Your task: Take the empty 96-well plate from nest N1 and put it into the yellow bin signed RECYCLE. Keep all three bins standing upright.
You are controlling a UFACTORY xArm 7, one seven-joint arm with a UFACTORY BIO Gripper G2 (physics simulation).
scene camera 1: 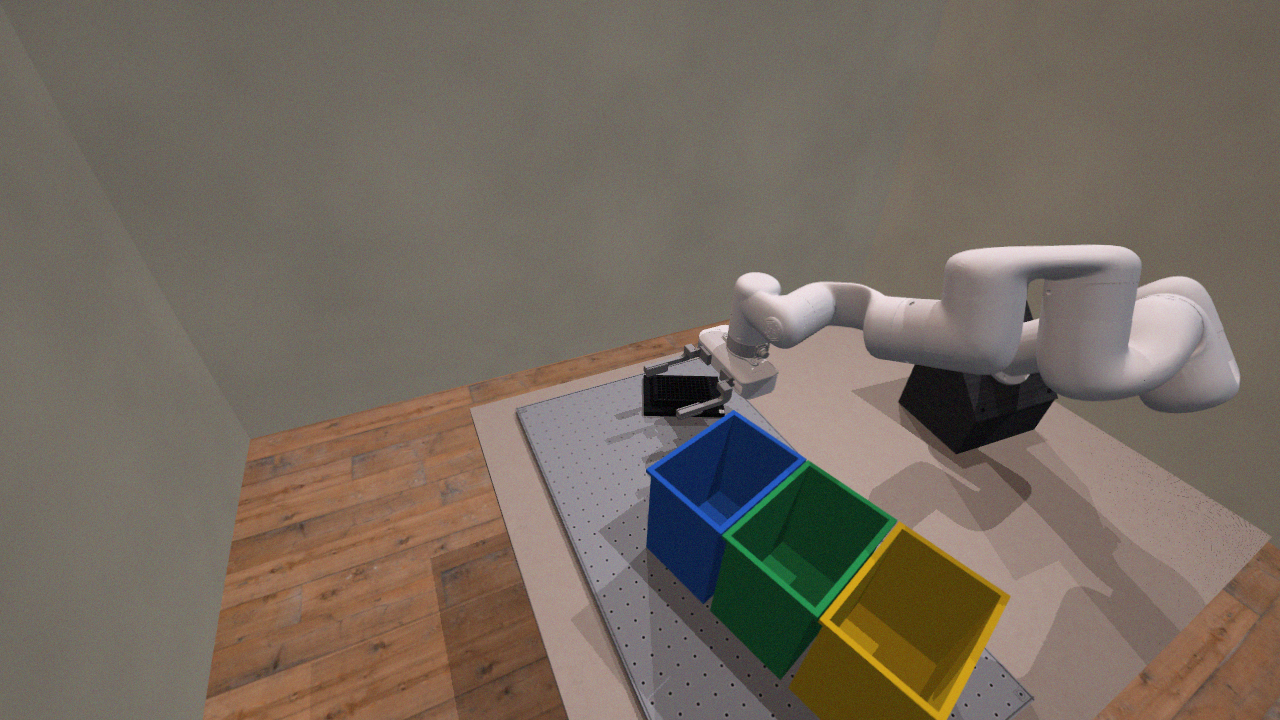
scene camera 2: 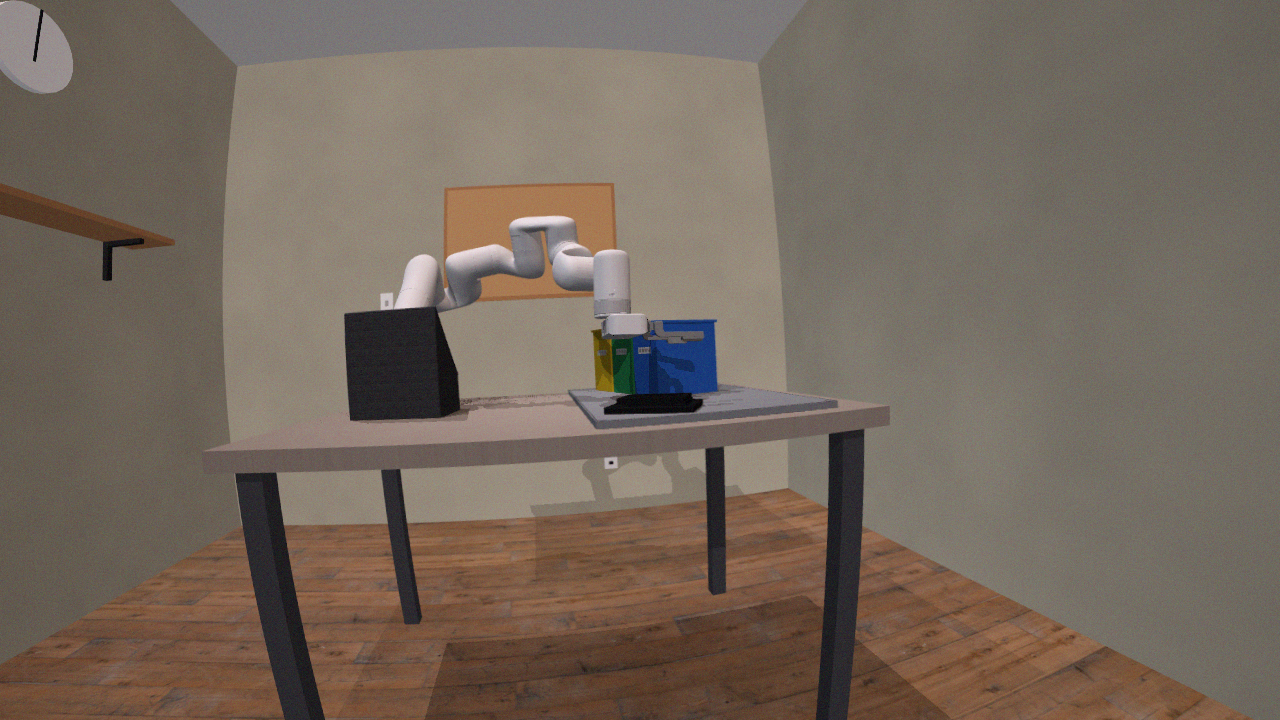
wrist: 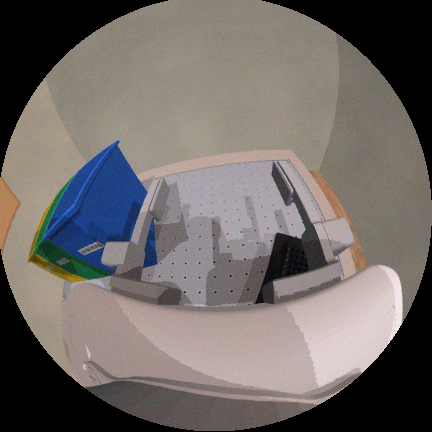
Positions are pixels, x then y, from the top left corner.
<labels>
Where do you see a black 96-well plate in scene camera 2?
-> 665,399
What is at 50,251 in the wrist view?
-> A green bin.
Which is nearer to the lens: the black 96-well plate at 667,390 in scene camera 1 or the blue bin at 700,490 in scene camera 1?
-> The blue bin.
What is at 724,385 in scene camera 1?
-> My gripper.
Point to a green bin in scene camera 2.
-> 622,349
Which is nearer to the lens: the blue bin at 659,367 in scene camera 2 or the yellow bin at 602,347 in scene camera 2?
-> The blue bin.
</labels>
